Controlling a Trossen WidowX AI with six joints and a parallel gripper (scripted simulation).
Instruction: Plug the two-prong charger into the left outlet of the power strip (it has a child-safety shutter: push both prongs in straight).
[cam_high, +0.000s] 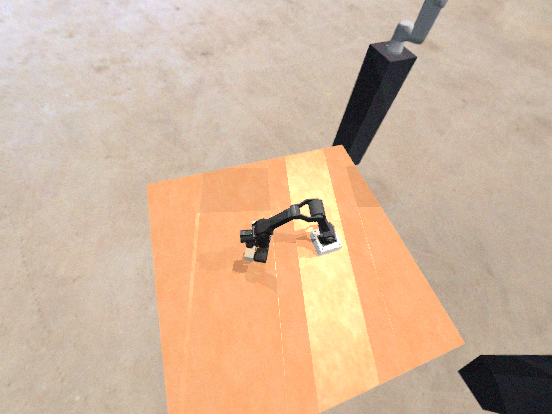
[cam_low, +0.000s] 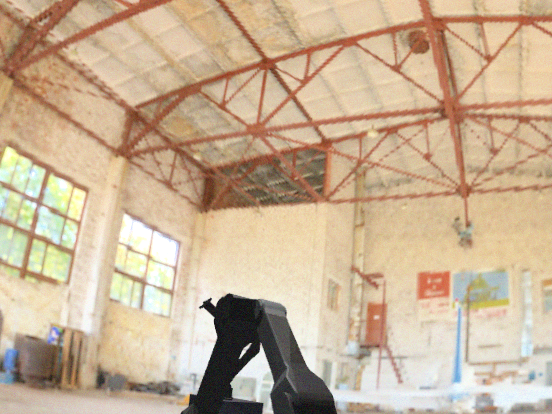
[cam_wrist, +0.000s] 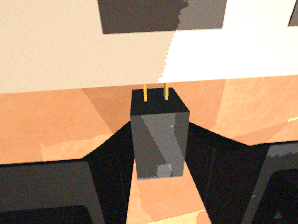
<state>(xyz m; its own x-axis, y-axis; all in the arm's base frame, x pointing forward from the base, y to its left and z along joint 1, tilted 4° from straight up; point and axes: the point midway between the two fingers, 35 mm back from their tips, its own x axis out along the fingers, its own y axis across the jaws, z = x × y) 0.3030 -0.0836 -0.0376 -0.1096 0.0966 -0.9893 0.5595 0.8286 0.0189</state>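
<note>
Now: gripper tip 1 cm to the left of the grey charger, 1 cm below it and 1 cm short of it.
</note>
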